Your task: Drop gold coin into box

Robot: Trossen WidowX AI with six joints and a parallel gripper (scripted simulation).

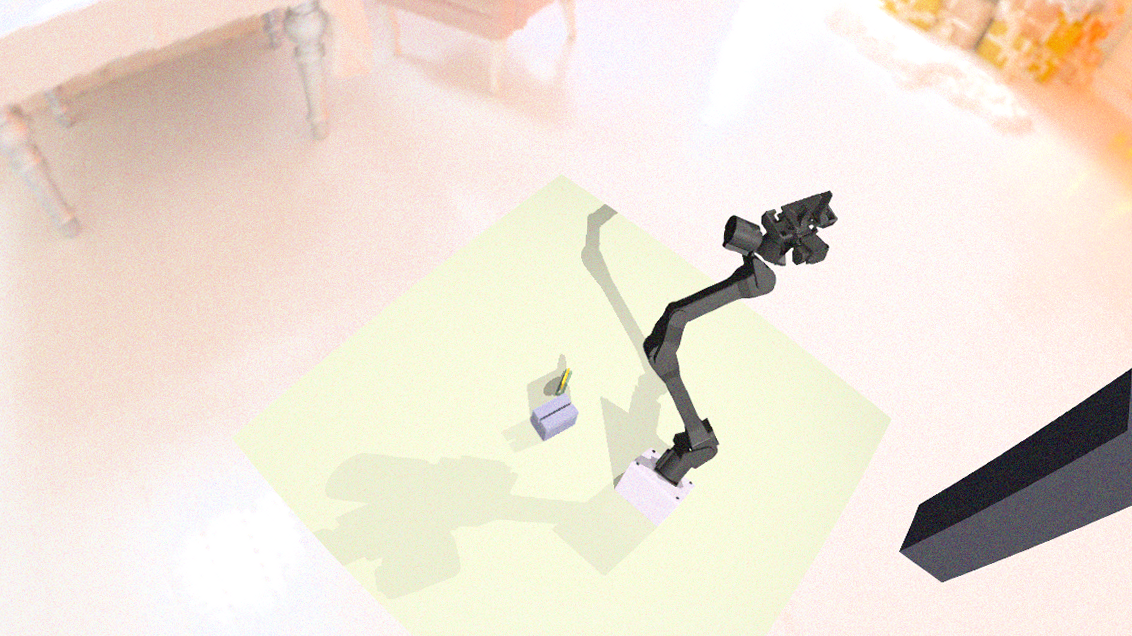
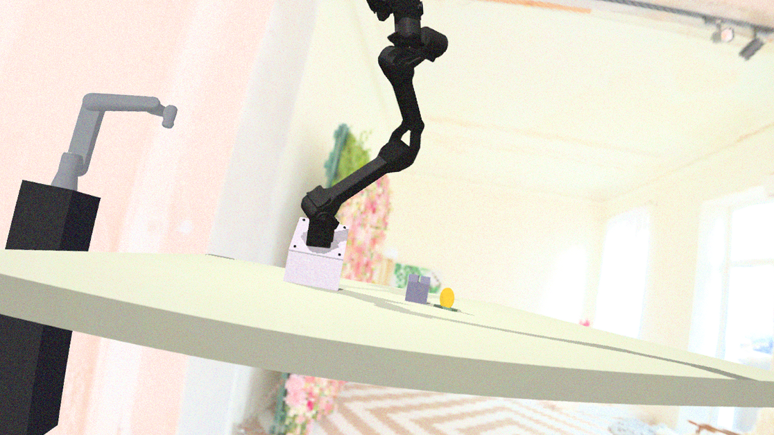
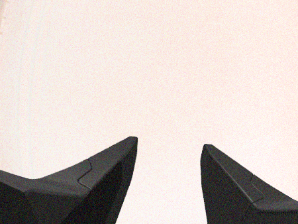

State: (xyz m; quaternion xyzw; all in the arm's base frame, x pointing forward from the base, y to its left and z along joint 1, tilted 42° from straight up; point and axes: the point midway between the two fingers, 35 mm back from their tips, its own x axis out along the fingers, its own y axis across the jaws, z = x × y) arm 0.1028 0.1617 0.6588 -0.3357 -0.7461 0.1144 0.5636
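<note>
Now: gripper tip 73 cm above the gold coin, 30 cm short of it and 23 cm to the right of it.
</note>
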